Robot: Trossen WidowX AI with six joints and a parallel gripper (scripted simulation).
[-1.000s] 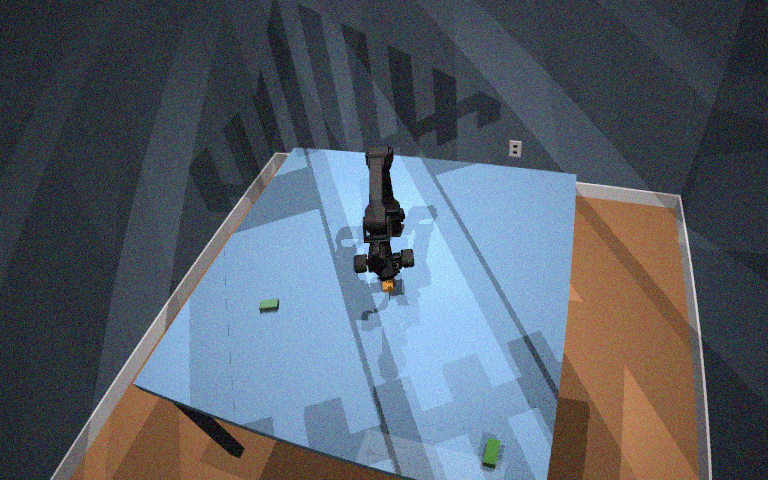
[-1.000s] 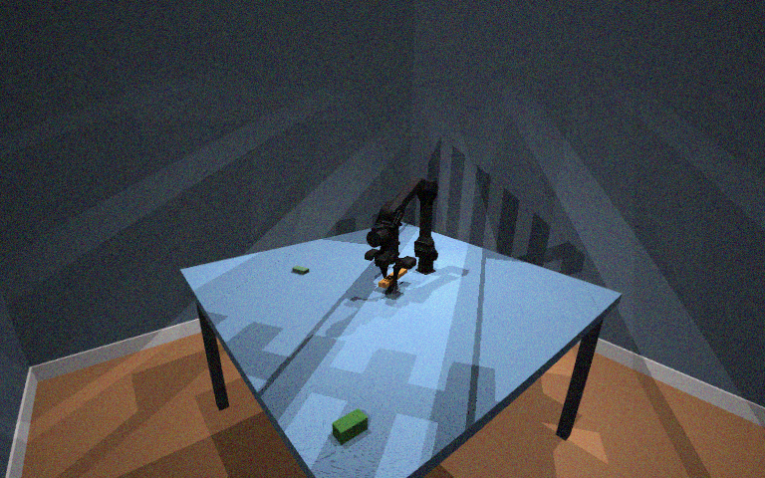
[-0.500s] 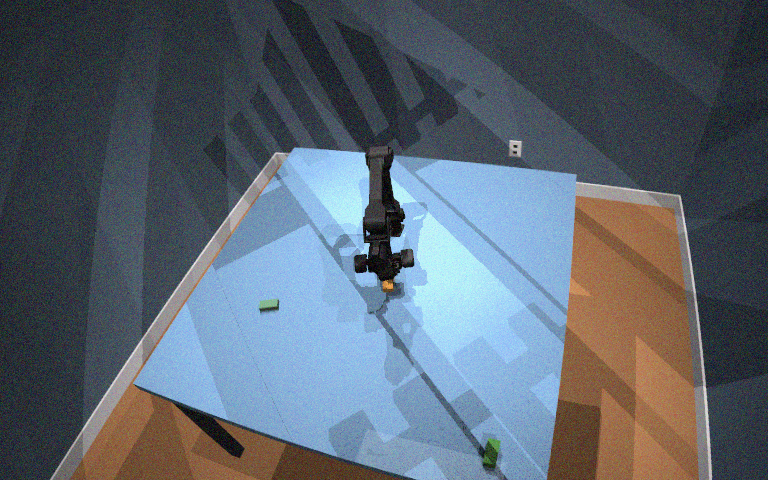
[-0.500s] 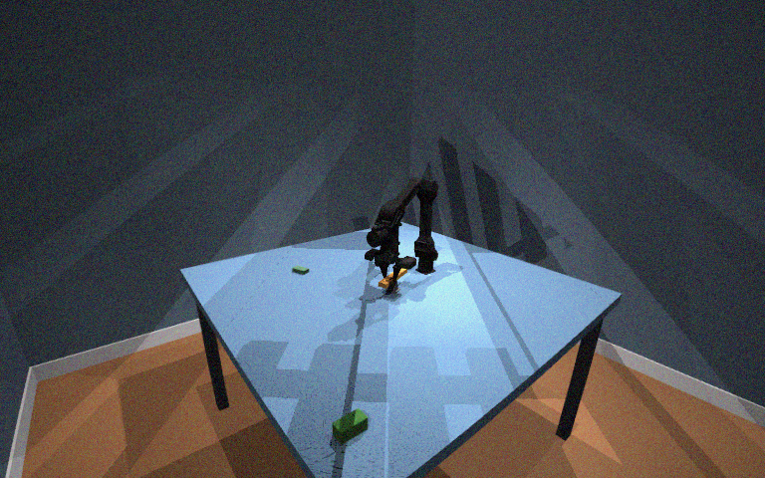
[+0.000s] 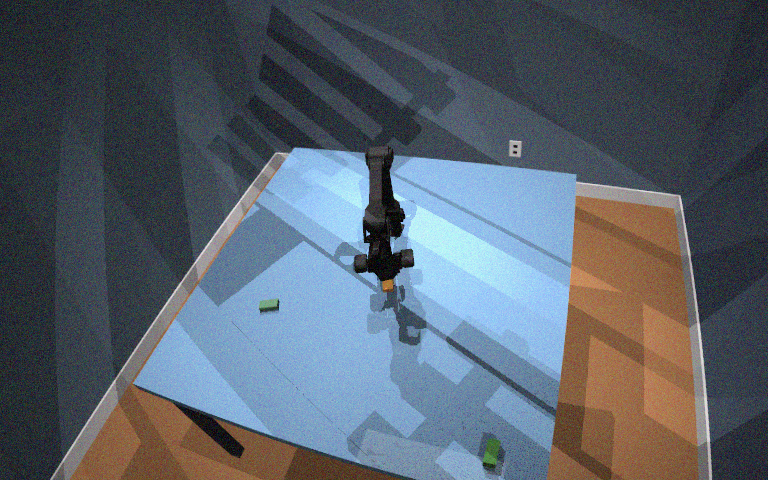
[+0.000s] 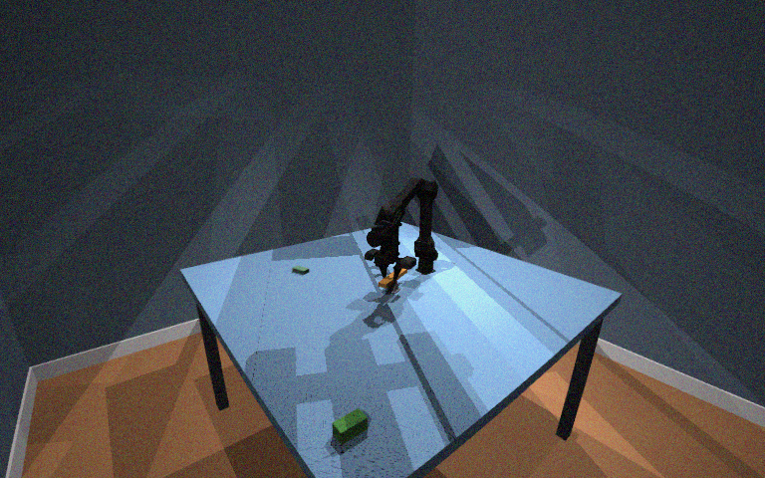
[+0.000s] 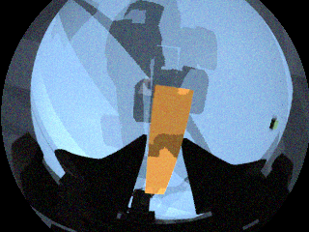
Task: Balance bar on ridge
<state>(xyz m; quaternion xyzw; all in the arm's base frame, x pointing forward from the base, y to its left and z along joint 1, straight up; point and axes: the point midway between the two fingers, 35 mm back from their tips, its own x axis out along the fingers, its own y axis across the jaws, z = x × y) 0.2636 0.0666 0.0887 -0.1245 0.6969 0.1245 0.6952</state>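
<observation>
Right now my gripper tip is 30 mm past the orange bar and 10 mm to the left of it. Round my gripper tip: flat light green block: 170 mm ahead, 380 mm to the right, 50 mm below; darker green block: 480 mm ahead, 430 mm to the left, 40 mm below.
</observation>
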